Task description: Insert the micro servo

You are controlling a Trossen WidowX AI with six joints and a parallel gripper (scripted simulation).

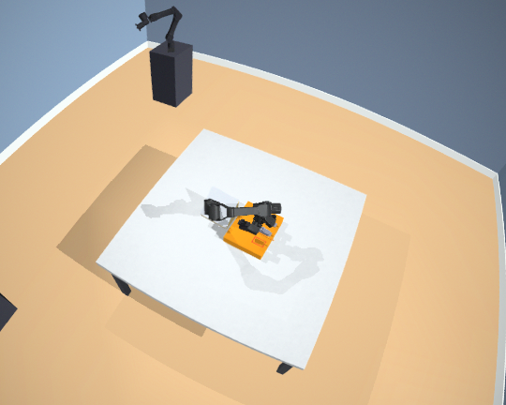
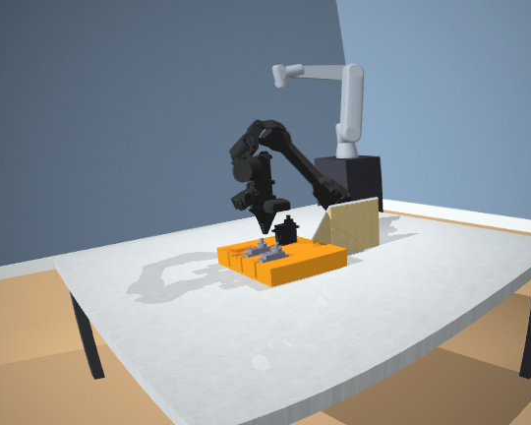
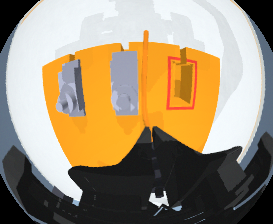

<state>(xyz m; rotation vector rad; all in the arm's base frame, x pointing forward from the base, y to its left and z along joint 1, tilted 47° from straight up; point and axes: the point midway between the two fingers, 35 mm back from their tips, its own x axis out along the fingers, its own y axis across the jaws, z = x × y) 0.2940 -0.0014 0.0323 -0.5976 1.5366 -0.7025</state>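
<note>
Right now my gripper tip is 7 cm past the orange deck, 3 cm to the right of it and 7 cm above it.
</note>
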